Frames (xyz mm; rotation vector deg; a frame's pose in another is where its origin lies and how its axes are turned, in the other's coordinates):
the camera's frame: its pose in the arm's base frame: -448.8 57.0 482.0 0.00 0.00 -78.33
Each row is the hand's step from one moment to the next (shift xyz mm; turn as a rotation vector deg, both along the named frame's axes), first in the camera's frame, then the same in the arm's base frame.
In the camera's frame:
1: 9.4 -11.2 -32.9 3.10 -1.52 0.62
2: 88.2 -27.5 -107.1 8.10 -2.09 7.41
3: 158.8 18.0 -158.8 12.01 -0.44 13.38
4: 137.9 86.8 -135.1 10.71 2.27 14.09
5: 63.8 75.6 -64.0 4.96 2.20 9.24
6: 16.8 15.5 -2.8 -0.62 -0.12 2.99
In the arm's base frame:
1: -9.1 -11.5 -32.9 -0.86 -3.34 0.62
2: -9.1 -91.9 -107.1 -0.41 -8.36 7.41
3: 49.7 -151.9 -158.8 2.00 -11.85 13.38
4: 112.9 -117.5 -135.1 4.39 -10.03 14.09
5: 86.9 -47.2 -64.0 3.16 -4.41 9.24
6: 18.6 -13.3 -2.8 -0.24 0.58 2.99

